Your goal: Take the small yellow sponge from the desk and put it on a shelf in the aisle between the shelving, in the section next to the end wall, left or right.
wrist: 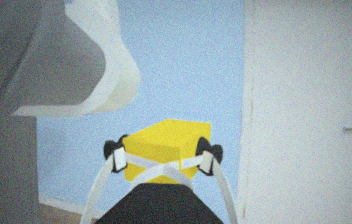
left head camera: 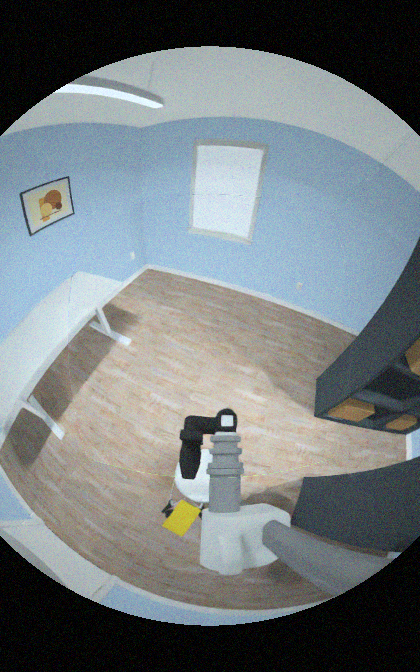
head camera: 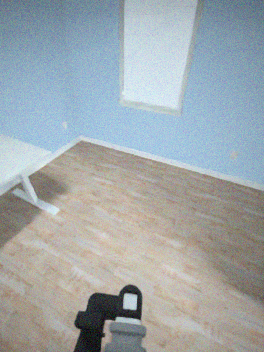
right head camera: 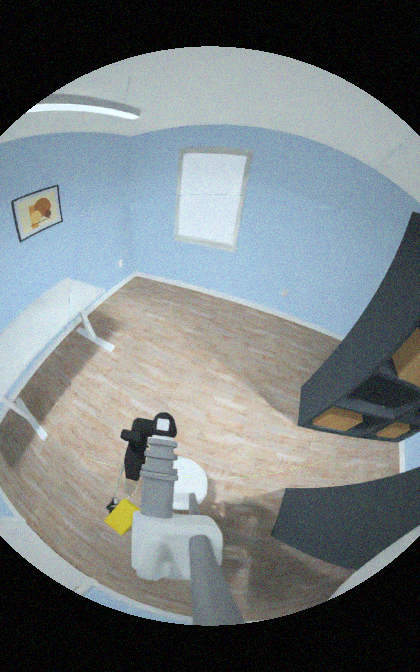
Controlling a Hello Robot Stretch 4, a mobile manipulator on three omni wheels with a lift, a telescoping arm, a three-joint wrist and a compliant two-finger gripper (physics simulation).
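Frame: origin at the robot's base, x left, y ahead, z down, level; metres.
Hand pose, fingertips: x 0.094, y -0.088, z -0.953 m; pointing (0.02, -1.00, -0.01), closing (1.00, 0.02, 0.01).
After its pixels a point has its place.
The small yellow sponge (left head camera: 181,518) (right head camera: 122,516) (wrist: 160,150) {x 0.090, y -0.027, z -0.964 m} is held between the two fingertips of my gripper (wrist: 163,148) {x 0.094, y -0.088, z -0.953 m}, which is shut on it. In both side head views the sponge hangs off the floor beside my mast base, with the wrist folded in. The white desk (head camera: 17,157) {x 1.053, y 1.211, z -0.692 m} (left head camera: 45,325) (right head camera: 37,325) stands along the left wall. Dark shelving (left head camera: 345,372) (right head camera: 330,380) with brown boxes stands at the right, and a second dark shelving unit (left head camera: 355,505) (right head camera: 340,520) stands nearer, at the lower right. A gap of floor lies between the two units.
A blue wall with a window (head camera: 157,55) {x -0.065, y 2.482, z -1.365 m} (left head camera: 227,190) (right head camera: 214,197) is ahead. Desk feet (head camera: 37,202) (left head camera: 112,332) (right head camera: 97,340) stand on the wooden floor (head camera: 135,225) {x 0.009, y 1.166, z 0.027 m}. A pale door (wrist: 300,115) {x 1.013, y -1.107, z -0.969 m} shows at the right in the wrist view. Brown boxes (left head camera: 350,410) (right head camera: 337,419) sit in the far shelving.
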